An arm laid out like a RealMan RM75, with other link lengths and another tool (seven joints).
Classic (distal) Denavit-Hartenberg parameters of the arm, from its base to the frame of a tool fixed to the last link. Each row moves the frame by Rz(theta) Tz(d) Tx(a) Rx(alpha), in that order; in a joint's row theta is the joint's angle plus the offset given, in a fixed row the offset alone. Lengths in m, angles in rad.
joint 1: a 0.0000; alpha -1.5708; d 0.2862; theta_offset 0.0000
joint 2: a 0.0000; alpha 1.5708; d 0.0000; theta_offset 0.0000
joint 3: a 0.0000; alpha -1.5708; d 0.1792; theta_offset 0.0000
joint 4: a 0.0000; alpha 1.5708; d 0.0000; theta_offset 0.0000
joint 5: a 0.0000; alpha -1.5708; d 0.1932; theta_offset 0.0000
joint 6: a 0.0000; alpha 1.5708; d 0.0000; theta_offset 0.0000
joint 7: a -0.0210; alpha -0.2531; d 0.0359; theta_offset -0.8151
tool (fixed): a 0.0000; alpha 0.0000; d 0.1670; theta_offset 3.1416
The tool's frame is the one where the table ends.
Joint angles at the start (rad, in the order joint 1, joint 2, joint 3, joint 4, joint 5, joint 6, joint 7):
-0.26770, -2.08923, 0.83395, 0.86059, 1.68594, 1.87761, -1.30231
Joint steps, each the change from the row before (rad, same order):
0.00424, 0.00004, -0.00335, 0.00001, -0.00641, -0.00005, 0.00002
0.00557, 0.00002, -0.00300, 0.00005, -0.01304, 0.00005, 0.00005
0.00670, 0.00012, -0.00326, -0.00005, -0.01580, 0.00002, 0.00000
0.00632, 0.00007, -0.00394, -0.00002, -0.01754, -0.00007, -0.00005
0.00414, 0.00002, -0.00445, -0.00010, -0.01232, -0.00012, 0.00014
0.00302, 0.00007, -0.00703, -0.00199, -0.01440, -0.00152, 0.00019
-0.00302, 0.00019, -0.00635, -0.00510, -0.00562, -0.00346, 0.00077
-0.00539, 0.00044, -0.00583, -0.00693, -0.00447, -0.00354, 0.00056
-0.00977, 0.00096, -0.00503, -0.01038, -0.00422, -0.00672, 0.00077
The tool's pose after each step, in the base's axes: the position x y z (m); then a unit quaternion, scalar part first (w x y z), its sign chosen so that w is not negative. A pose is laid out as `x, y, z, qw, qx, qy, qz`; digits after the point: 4 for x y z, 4 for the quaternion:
-0.1243, 0.1989, 0.0854, 0.4256, -0.4288, 0.7814, -0.1563
-0.1242, 0.1994, 0.0874, 0.4324, -0.4277, 0.7789, -0.1531
-0.1242, 0.2000, 0.0898, 0.4405, -0.4264, 0.7758, -0.1493
-0.1239, 0.2008, 0.0926, 0.4494, -0.4245, 0.7725, -0.1451
-0.1239, 0.2016, 0.0948, 0.4562, -0.4229, 0.7701, -0.1414
-0.1237, 0.2031, 0.0976, 0.4647, -0.4211, 0.7669, -0.1365
-0.1235, 0.2049, 0.0987, 0.4695, -0.4203, 0.7650, -0.1333
-0.1230, 0.2068, 0.0996, 0.4737, -0.4196, 0.7631, -0.1313
-0.1220, 0.2097, 0.1000, 0.4777, -0.4190, 0.7613, -0.1296

